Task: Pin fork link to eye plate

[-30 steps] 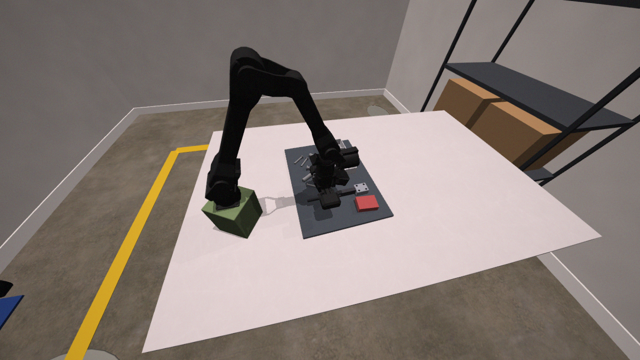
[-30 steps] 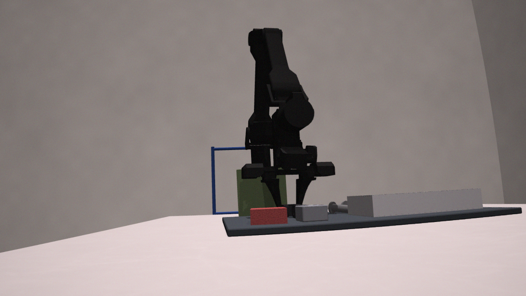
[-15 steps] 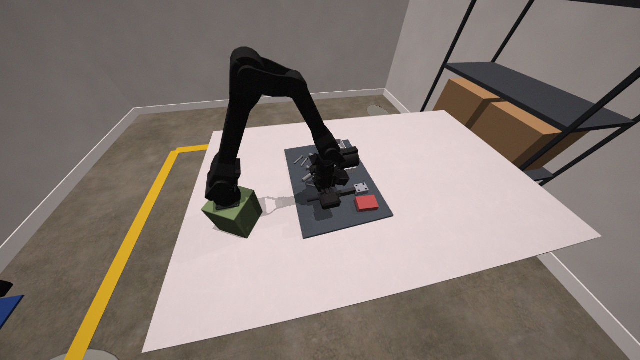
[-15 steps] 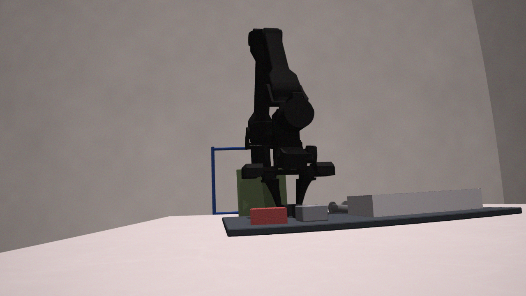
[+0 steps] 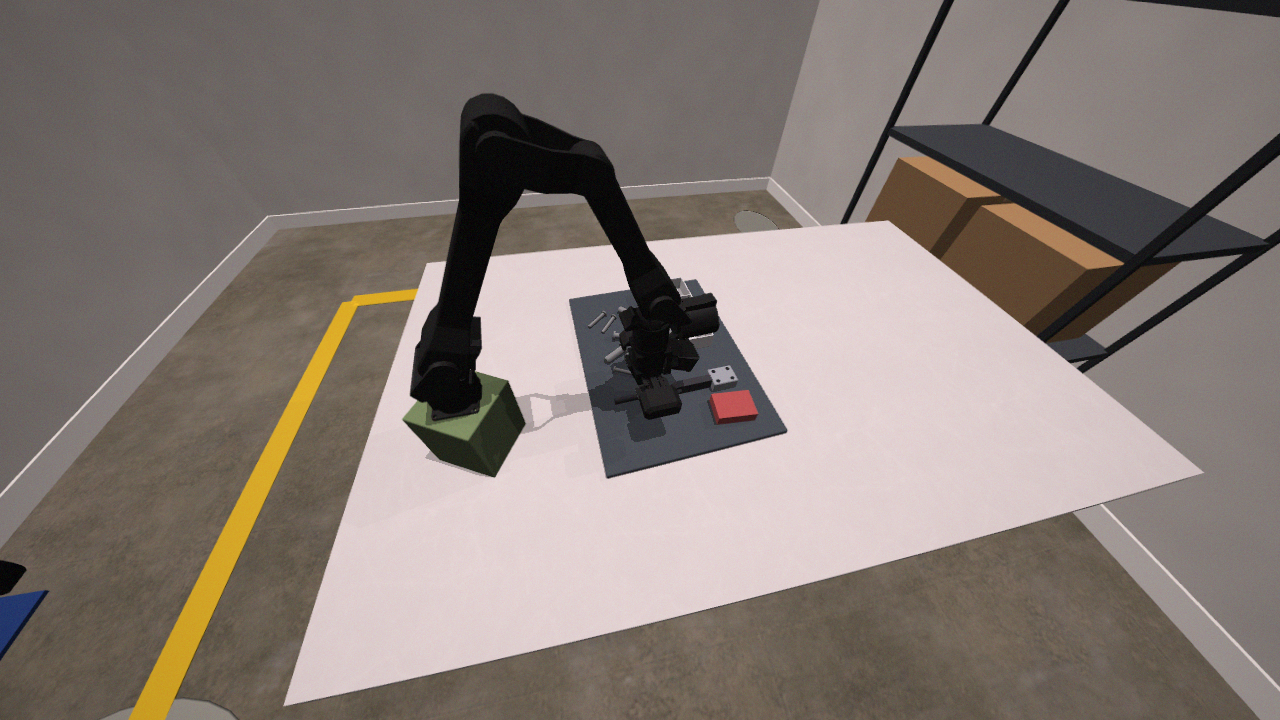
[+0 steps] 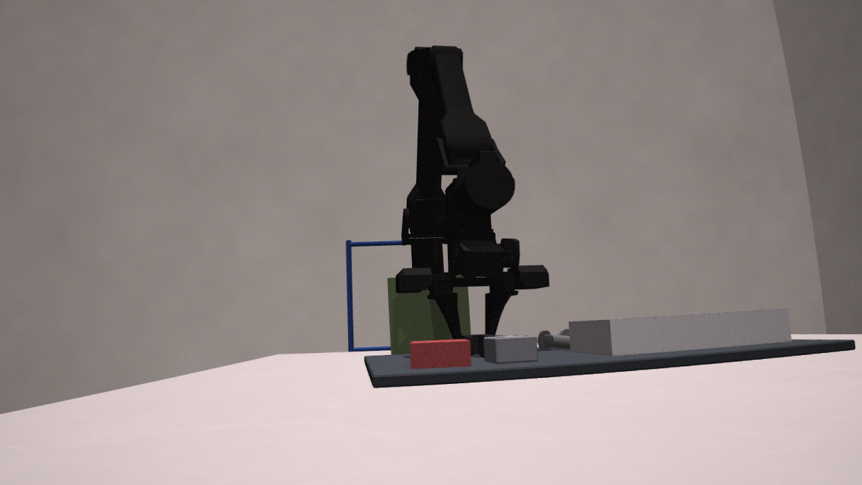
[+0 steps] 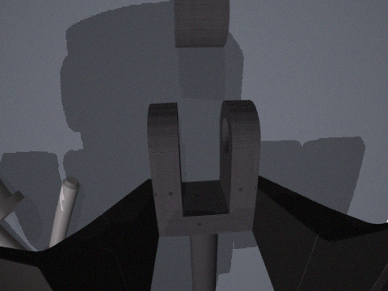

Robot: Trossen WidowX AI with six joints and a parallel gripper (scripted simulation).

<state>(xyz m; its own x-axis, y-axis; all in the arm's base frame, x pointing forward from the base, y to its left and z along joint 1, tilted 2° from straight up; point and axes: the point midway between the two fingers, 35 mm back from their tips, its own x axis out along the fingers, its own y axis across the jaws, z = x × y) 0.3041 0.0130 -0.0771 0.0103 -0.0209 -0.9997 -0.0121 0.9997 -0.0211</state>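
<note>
The fork link lies 30 mm below my hand. The rest, counted from my hand: grey mount (160 mm ahead, 20 mm below); then dark mat (100 mm to the left, 60 mm ahead, 50 mm below); then eye plate (80 mm ahead, 30 mm below).
</note>
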